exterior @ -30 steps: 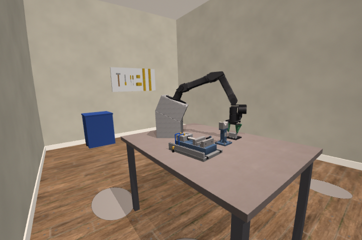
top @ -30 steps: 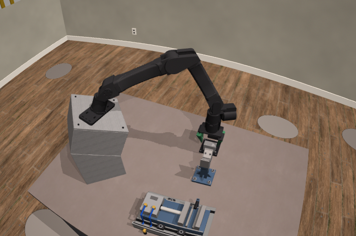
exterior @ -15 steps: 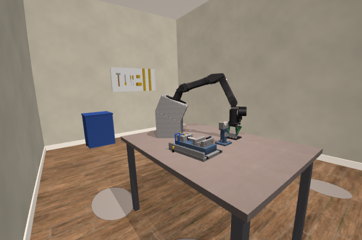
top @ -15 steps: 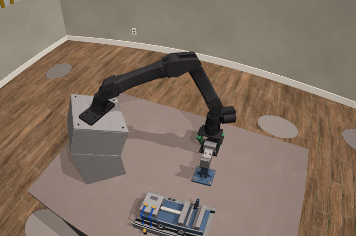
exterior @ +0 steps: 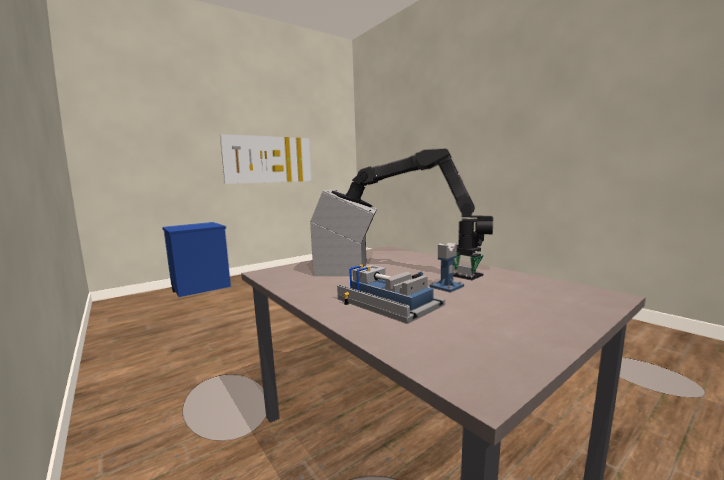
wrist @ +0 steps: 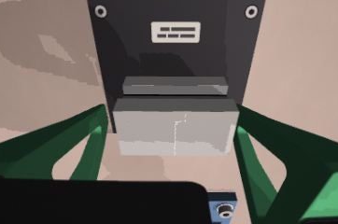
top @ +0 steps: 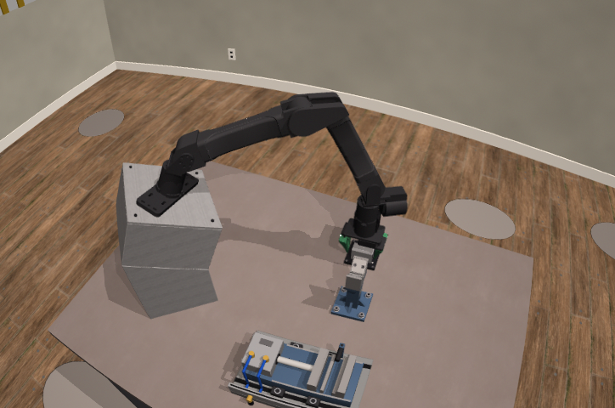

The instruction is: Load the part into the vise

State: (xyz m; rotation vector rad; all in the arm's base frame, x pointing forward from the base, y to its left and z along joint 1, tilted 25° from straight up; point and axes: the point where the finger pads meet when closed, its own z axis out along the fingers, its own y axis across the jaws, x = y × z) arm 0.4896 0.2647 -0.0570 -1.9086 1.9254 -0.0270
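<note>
Right now my hand is 1 cm to the right of the part. Also, from my hand: black infeed plate 2 cm to the left, 3 cm below; then work stop rod 6 cm ahead, 36 cm to the right, 6 cm above; then piston rod 2 cm behind, 42 cm to the right, 5 cm above.
</note>
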